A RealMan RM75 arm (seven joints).
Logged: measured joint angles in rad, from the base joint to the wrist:
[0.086, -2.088, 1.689, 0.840, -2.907, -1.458, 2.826]
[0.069, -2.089, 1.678, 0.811, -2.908, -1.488, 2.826]
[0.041, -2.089, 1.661, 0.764, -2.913, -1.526, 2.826]
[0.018, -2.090, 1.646, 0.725, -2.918, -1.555, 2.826]
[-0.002, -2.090, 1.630, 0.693, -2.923, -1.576, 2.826]
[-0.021, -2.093, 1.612, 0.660, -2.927, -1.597, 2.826]
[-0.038, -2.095, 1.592, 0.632, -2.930, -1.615, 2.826]
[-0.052, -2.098, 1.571, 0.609, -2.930, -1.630, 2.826]
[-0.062, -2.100, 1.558, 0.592, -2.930, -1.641, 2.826]
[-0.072, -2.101, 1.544, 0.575, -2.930, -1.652, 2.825]
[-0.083, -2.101, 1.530, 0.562, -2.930, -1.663, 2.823]
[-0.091, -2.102, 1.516, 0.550, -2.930, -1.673, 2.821]
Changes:
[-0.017, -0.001, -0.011, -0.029, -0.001, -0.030, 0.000]
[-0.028, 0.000, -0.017, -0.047, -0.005, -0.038, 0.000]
[-0.023, -0.001, -0.015, -0.039, -0.005, -0.029, 0.000]
[-0.020, 0.000, -0.016, -0.032, -0.005, -0.021, 0.000]
[-0.019, -0.003, -0.018, -0.033, -0.004, -0.021, 0.000]
[-0.017, -0.002, -0.020, -0.028, -0.003, -0.018, 0.000]
[-0.014, -0.003, -0.021, -0.023, 0.000, -0.015, 0.000]
[-0.010, -0.002, -0.013, -0.017, 0.000, -0.011, 0.000]
[-0.010, -0.001, -0.014, -0.017, 0.000, -0.011, -0.001]
[-0.011, 0.000, -0.014, -0.013, 0.000, -0.011, -0.002]
[-0.008, -0.001, -0.014, -0.012, 0.000, -0.010, -0.002]

